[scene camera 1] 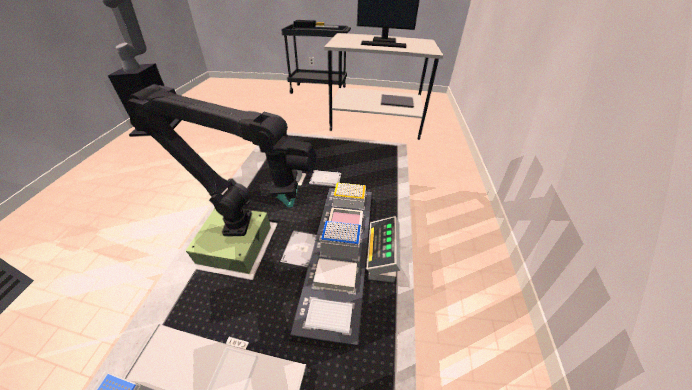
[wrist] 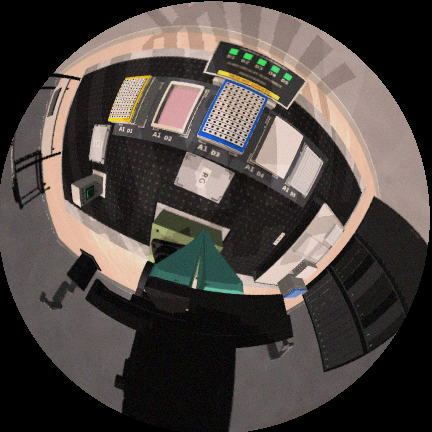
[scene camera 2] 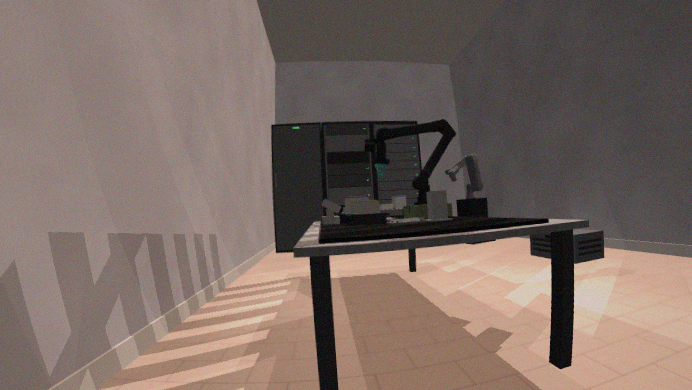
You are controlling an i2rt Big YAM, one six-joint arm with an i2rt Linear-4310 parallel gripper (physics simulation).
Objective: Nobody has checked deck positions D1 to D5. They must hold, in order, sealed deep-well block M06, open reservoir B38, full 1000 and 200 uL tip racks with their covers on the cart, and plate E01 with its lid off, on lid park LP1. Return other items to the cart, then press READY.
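Seen in the pictures: gripper, fingertip midpoint: [scene camera 1: 290, 206] [wrist: 203, 234] [scene camera 2: 380, 176]; arm's base, link origin: [scene camera 1: 238, 223] [wrist: 169, 250] [scene camera 2: 425, 204].
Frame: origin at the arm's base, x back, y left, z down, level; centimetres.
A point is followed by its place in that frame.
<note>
My teal gripper [scene camera 1: 288, 203] {x -23.6, y -8.8, z -17.9 cm} [scene camera 2: 381, 173] {x -23.6, y -8.8, z -17.9 cm} [wrist: 203, 234] {x -23.6, y -8.8, z -17.9 cm} is shut and empty, raised above the bench between the arm's base and the deck. A yellow-rimmed tip rack [scene camera 1: 350, 190] {x -43.7, y 14.1, z -3.6 cm} [wrist: 130, 99] {x -42.4, y 12.9, z -3.5 cm} stands uncovered at D1. A reservoir with a pink inside [scene camera 1: 346, 218] {x -41.7, y 3.4, z 1.5 cm} [wrist: 179, 107] {x -41.1, y 2.1, z 1.5 cm} is at D2. A blue-rimmed tip rack [scene camera 1: 342, 232] {x -39.6, y -10.4, z -7.0 cm} [wrist: 234, 115] {x -38.5, y -9.9, z -6.9 cm} stands uncovered at D3. A block with a plain pale top [scene camera 1: 335, 274] {x -37.0, y -22.7, z -1.4 cm} [wrist: 281, 147] {x -37.1, y -22.1, z -1.4 cm} is at D4. A pale plate with a fine grid [scene camera 1: 328, 315] {x -34.8, y -34.4, z 1.8 cm} [wrist: 306, 170] {x -35.1, y -33.6, z 1.4 cm} is at D5. Item codes are unreadable.
The cart surface [scene camera 1: 175, 355] {x 6.6, y -45.5, z 1.6 cm} [wrist: 272, 265] {x 2.5, y -40.6, z 1.7 cm} holds pale items and a blue-topped box [scene camera 1: 116, 382] {x 12.1, y -54.1, z -8.8 cm} [wrist: 294, 291] {x 9.5, y -54.9, z -8.6 cm}. A panel [scene camera 1: 383, 242] {x -53.4, y -12.9, z -4.2 cm} [wrist: 255, 75] {x -51.6, y -12.2, z -3.2 cm} shows green D1 to D5 squares. An RG pad [scene camera 1: 298, 248] {x -23.1, y -6.9, z 6.8 cm} [wrist: 215, 185] {x -22.1, y -10.5, z 6.8 cm}, a pale pad [scene camera 1: 325, 177] {x -32.7, y 34.4, z 5.8 cm} [wrist: 100, 143] {x -32.4, y 32.2, z 5.8 cm} and a green-screen device [wrist: 87, 191] {x -17.0, y 32.0, z -1.7 cm} stand nearby.
</note>
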